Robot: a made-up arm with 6 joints.
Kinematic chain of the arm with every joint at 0, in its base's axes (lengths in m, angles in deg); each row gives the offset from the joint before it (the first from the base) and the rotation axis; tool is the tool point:
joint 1: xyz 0 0 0.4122 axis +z
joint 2: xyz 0 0 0 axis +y
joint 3: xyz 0 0 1.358 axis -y
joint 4: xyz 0 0 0 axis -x
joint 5: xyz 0.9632 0 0 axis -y
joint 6: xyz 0 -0.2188 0 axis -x
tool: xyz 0 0 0
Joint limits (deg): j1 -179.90..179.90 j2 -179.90..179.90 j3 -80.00..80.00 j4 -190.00..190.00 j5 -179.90..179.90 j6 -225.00..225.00
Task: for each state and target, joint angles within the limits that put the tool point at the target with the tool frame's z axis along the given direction. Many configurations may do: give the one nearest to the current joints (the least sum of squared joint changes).
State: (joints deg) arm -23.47 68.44 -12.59 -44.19 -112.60 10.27
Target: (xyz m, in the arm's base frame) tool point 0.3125 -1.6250 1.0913 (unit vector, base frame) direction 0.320 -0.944 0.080
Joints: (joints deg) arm -74.28 34.75 18.15 -50.40 -78.47 18.15
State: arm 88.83 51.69 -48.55 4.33 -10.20 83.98
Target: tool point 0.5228 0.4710 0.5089 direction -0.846 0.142 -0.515
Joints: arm 57.45 39.43 -68.22 31.15 -65.63 49.45
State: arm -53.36 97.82 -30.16 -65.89 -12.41 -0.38
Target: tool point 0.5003 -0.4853 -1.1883 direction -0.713 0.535 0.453
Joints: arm -54.50 122.71 15.45 -125.00 13.30 -38.32
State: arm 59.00 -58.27 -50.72 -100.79 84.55 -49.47
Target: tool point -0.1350 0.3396 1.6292 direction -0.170 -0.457 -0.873
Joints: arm 96.45 -27.66 -15.29 -116.02 77.52 -51.20
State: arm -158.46 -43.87 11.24 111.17 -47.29 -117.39
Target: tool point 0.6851 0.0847 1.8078 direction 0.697 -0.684 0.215
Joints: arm -155.78 -63.54 -13.39 158.68 -50.49 -94.64
